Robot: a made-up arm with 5 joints.
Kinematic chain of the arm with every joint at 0, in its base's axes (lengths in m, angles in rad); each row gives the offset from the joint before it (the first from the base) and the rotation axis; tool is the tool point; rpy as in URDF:
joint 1: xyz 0.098 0 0.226 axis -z
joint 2: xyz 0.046 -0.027 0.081 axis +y
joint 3: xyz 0.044 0 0.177 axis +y
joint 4: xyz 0.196 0 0.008 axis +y
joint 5: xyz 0.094 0.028 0 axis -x
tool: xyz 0 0 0 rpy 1.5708 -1.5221 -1.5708
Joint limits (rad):
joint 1: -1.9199..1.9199
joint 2: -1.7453..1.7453
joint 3: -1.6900..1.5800
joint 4: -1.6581..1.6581
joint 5: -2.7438..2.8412
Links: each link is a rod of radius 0.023 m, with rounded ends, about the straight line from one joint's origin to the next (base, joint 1, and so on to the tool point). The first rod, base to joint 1, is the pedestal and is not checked.
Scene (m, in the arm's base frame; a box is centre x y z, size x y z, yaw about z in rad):
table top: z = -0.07
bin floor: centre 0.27 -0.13 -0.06 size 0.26 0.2 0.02 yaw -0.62
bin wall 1: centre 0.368 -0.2 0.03 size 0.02 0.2 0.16 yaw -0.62
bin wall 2: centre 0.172 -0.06 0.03 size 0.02 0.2 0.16 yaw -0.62
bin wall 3: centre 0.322 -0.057 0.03 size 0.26 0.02 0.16 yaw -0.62
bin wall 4: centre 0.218 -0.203 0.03 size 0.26 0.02 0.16 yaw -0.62
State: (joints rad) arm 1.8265 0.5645 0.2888 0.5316 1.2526
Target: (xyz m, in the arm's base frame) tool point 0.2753 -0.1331 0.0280
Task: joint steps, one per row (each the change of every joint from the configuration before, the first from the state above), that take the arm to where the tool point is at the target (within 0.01 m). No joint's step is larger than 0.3 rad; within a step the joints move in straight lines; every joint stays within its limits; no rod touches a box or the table.
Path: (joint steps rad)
1: -0.2945 -0.0171 0.0822 0.0942 0.0000
2: -0.2945 -0.0171 0.0821 0.0941 0.0000
3: -0.2945 -0.0172 0.0822 0.0942 0.0000
4: -0.2945 -0.0171 0.0821 0.0941 0.0000
5: 0.0000 0.2672 -0.1389 -0.1748 0.0000
6: 0.0000 0.2672 -0.1389 -0.1748 0.0000
7: 0.0000 0.2672 -0.1389 -0.1749 0.0000

